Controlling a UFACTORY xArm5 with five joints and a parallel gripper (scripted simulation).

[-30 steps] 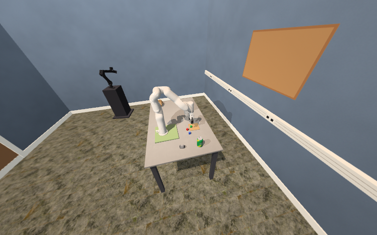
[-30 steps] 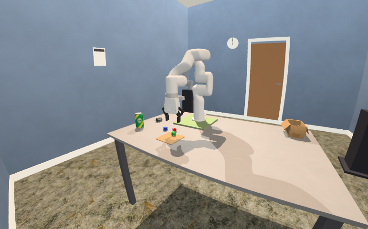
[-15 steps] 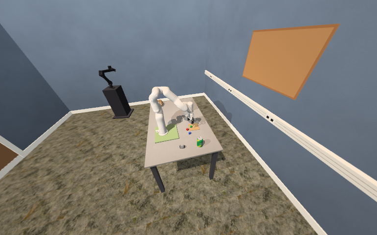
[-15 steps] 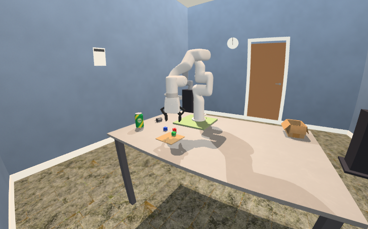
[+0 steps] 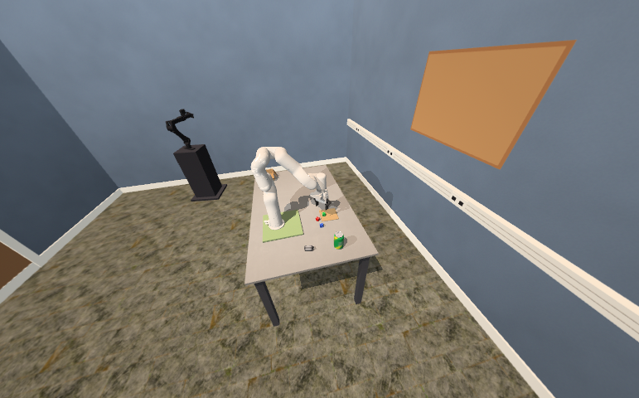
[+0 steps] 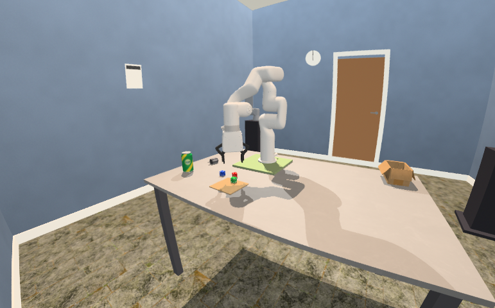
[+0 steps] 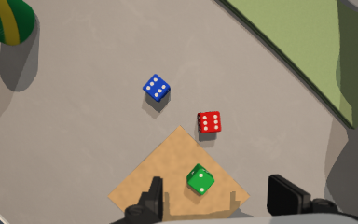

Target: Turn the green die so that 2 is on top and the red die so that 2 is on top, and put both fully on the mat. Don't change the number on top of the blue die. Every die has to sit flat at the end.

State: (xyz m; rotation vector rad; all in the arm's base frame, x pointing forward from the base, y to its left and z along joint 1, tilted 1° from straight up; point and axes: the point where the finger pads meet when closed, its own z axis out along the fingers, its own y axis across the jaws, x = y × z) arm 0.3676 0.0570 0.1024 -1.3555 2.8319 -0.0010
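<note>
My gripper is now 10 cm above the red die, 4 cm past it and 3 cm to the left of it. Also, from my hand: blue die: 11 cm to the right, 10 cm below, 2 cm behind; then green die: 10 cm below, 2 cm to the left, 1 cm ahead; then mat: 11 cm below, 5 cm ahead, 2 cm to the left.
</note>
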